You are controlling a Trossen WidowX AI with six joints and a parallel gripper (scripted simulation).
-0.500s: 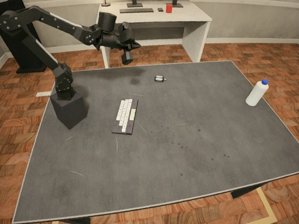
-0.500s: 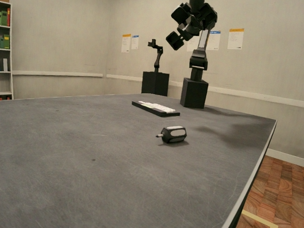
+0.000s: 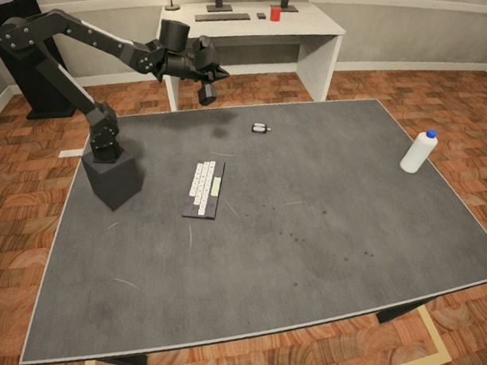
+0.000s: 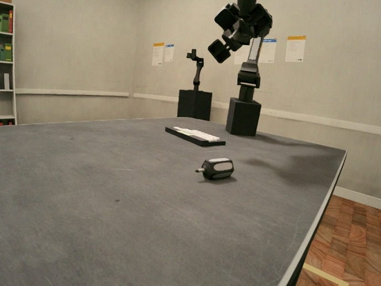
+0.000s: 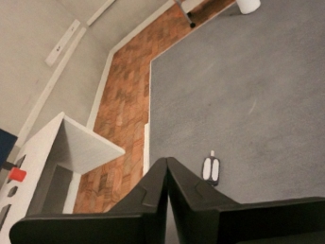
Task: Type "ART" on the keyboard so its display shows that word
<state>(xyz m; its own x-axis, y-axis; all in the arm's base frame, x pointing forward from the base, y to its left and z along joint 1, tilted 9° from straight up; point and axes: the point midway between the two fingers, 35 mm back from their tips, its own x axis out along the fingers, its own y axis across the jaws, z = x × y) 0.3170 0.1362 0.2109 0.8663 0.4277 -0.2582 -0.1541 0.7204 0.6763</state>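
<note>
My hand is 29 cm above the left-arrow key, 28 cm to the left of it and 7 cm past it. The rest, counted from my hand: small black-and-white object (29 cm below, 16 cm ahead, 11 cm to the left).
</note>
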